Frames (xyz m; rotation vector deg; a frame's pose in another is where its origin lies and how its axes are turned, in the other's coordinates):
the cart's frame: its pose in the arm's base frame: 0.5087 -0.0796 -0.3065 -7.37 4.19 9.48
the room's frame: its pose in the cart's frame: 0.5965 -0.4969 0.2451 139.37 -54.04 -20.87
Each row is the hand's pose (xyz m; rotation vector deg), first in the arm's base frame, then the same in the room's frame.
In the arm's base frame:
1: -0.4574 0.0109 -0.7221 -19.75 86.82 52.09
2: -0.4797 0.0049 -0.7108 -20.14 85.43 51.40
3: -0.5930 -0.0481 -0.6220 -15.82 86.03 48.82
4: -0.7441 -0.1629 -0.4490 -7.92 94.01 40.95
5: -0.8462 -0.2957 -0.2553 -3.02 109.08 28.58
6: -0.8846 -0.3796 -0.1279 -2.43 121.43 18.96
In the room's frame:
1: -1.5871 -0.0601 0.9247 95.24 -118.45 56.33
2: -1.6026 -0.0398 0.9282 97.02 -118.01 55.08
3: -1.6696 0.0980 0.9345 99.56 -119.03 59.47
4: -1.7364 0.3458 0.9251 99.83 -115.93 76.24
5: -1.7535 0.5989 0.8900 93.37 -103.13 99.02
6: -1.7430 0.7515 0.8537 84.87 -90.18 112.82

